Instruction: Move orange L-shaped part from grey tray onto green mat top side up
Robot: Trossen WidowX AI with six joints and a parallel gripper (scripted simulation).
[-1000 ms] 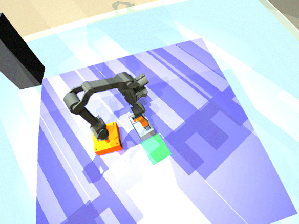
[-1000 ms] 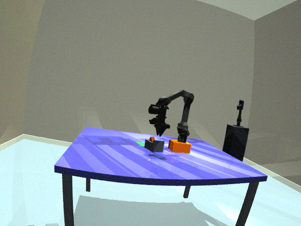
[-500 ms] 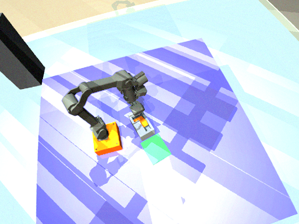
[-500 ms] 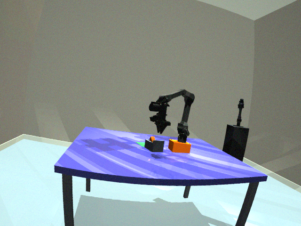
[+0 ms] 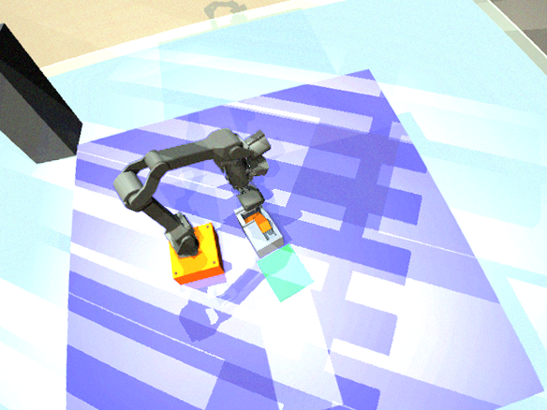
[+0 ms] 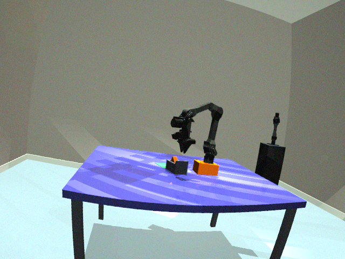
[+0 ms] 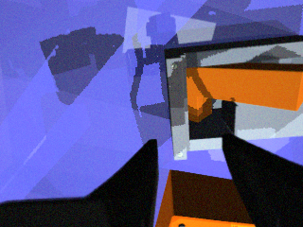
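My gripper tip is now 10 mm short of the orange L-shaped part, 40 mm to the left of it and 100 mm above it. From my gripper tip the other things lie so: green mat: 80 mm ahead, 210 mm to the right, 160 mm below.
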